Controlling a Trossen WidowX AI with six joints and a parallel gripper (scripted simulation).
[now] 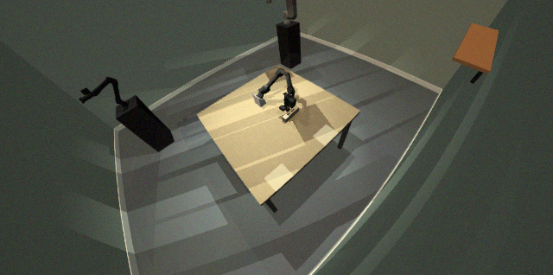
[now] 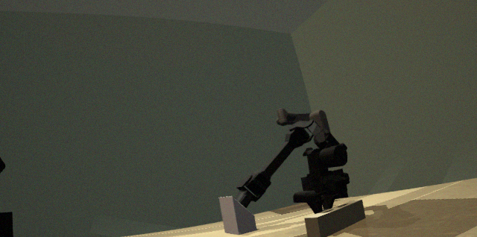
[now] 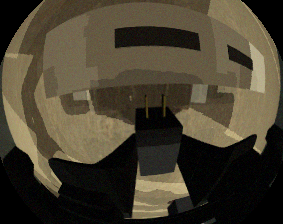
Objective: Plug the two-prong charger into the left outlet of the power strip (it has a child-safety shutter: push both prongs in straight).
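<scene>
Now: the charger 2 cm ahead of my gripper tip and 1 cm above it.
</scene>
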